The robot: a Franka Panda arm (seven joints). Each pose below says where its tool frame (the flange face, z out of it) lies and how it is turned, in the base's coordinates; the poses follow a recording.
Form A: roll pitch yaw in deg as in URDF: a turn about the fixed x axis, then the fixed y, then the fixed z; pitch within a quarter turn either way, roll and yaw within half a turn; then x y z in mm.
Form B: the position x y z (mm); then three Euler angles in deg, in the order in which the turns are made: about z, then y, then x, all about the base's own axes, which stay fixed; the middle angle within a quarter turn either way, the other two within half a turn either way. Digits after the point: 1 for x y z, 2 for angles.
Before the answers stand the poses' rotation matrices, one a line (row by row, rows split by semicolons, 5 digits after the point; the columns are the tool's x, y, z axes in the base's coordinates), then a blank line. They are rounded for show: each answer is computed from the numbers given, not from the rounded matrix.
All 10 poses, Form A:
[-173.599, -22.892, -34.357, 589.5, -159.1, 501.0]
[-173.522, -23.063, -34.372, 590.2, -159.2, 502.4]
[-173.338, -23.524, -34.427, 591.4, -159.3, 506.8]
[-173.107, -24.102, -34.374, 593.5, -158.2, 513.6]
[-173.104, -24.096, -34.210, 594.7, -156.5, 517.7]
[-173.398, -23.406, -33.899, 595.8, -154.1, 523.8]
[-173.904, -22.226, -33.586, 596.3, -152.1, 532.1]
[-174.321, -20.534, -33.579, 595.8, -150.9, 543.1]
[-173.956, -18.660, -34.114, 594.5, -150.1, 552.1]
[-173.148, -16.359, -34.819, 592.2, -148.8, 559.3]
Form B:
0.76052 -0.52503 0.38205; -0.51990 -0.84487 -0.12612; 0.38900 -0.10271 -0.91550
0.75942 -0.52448 0.38497; -0.51944 -0.84507 -0.12663; 0.39174 -0.10380 -0.91420
0.75630 -0.52334 0.39259; -0.51837 -0.84546 -0.12844; 0.39913 -0.10637 -0.91070
0.75341 -0.52006 0.40237; -0.51537 -0.84707 -0.12983; 0.40836 -0.10955 -0.90622
0.75492 -0.51762 0.40269; -0.51324 -0.84856 -0.12858; 0.40827 -0.10961 -0.90626
0.76172 -0.51612 0.39166; -0.51184 -0.84999 -0.12466; 0.39724 -0.10551 -0.91163
0.77116 -0.51660 0.37208; -0.51209 -0.85057 -0.11960; 0.37826 -0.09830 -0.92046
0.78019 -0.52145 0.34553; -0.51795 -0.84823 -0.11061; 0.35076 -0.09267 -0.93187
0.78440 -0.52983 0.32248; -0.53136 -0.84222 -0.09127; 0.31995 -0.09976 -0.94217
0.78772 -0.53932 0.29770; -0.54787 -0.83428 -0.06173; 0.28165 -0.11448 -0.95266

[589.5, -159.1, 501.0, 34.62, 22.46, 172.16]
[590.2, -159.2, 502.4, 34.63, 22.64, 172.11]
[591.4, -159.3, 506.8, 34.68, 23.12, 171.97]
[593.5, -158.2, 513.6, 34.62, 23.73, 171.85]
[594.7, -156.5, 517.7, 34.44, 23.75, 171.92]
[595.8, -154.1, 523.8, 34.12, 23.06, 172.21]
[596.3, -152.1, 532.1, 33.82, 21.84, 172.60]
[595.8, -150.9, 543.1, 33.76, 20.21, 173.23]
[594.5, -150.1, 552.1, 34.04, 18.81, 174.47]
[592.2, -148.8, 559.3, 34.40, 17.32, 176.29]

